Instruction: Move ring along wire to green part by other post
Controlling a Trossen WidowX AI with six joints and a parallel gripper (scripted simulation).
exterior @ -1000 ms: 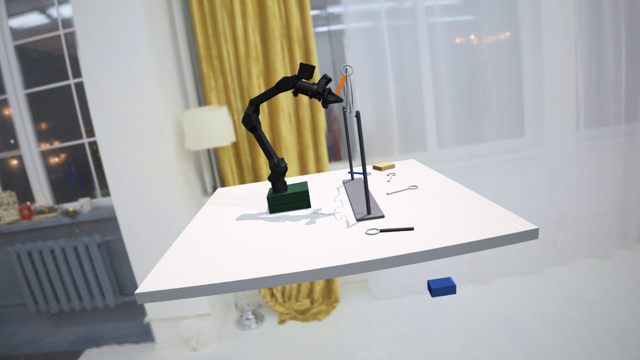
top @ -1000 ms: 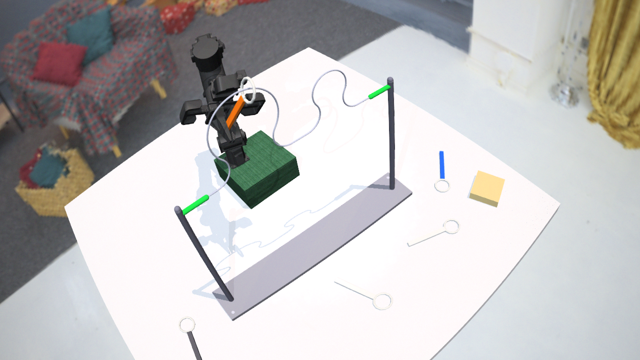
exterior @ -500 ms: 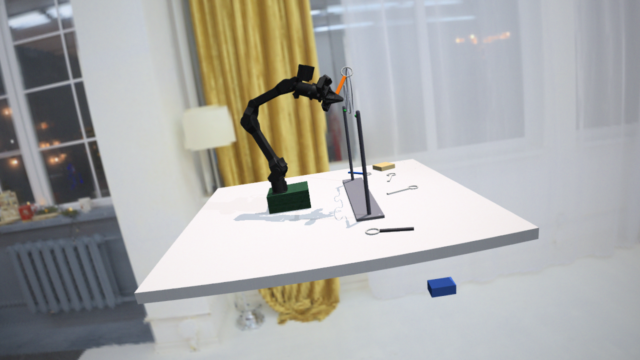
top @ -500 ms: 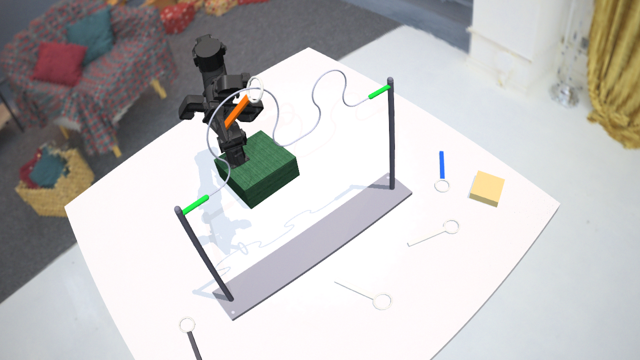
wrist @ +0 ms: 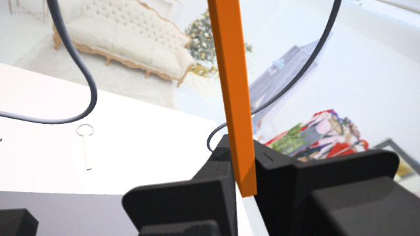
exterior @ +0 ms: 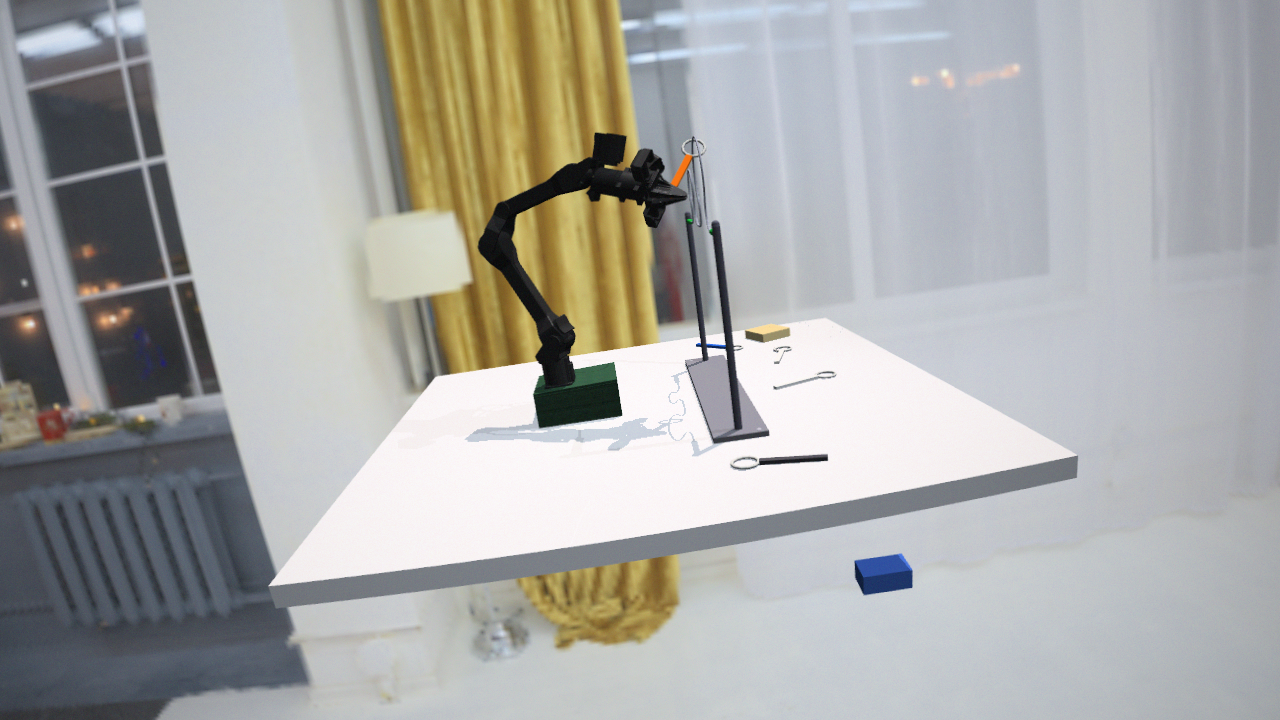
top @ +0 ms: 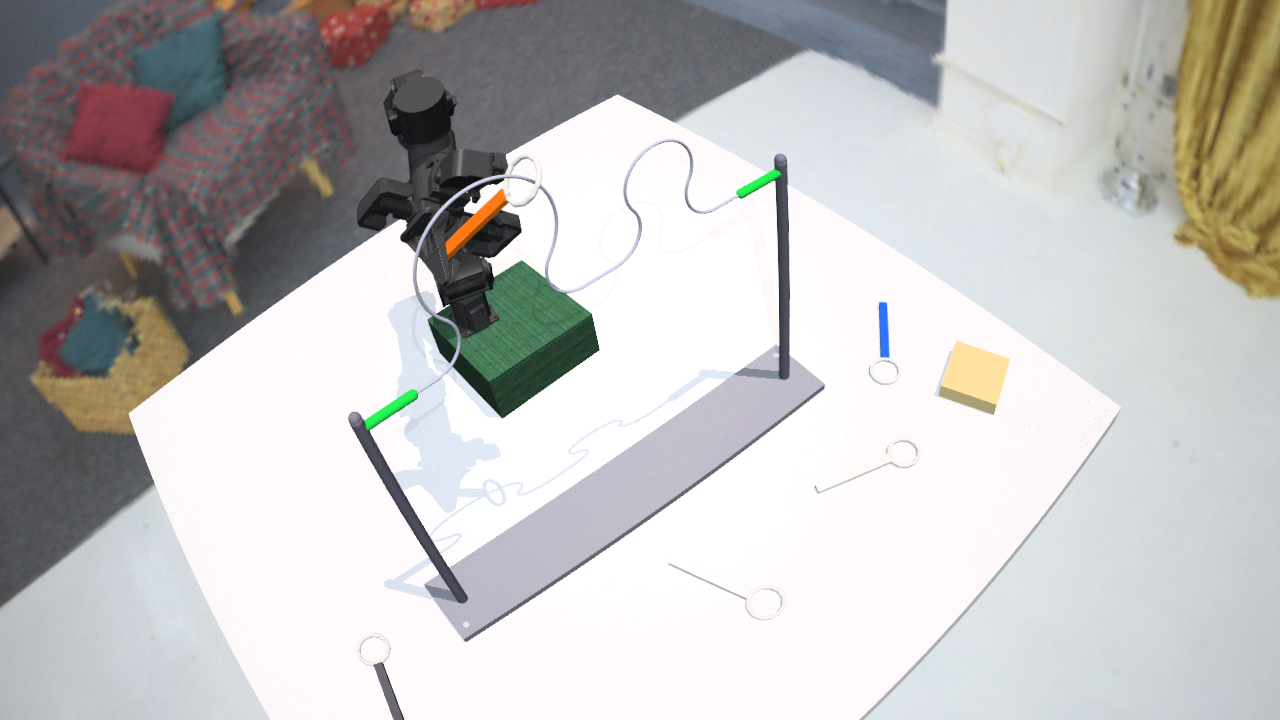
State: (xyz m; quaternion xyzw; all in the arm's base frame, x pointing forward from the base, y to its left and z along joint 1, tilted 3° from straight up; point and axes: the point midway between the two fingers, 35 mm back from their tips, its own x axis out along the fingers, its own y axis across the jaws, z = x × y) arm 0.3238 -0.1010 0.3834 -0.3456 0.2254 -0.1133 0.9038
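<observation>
My gripper tip is now 10 mm short of the ring with orange handle, 70 mm to the right of it and 70 mm below it. From my gripper tip the other things lie so: tan block 220 mm ahead, 660 mm to the left, 460 mm below; then ring with blue handle 80 mm ahead, 590 mm to the left, 470 mm below.
</observation>
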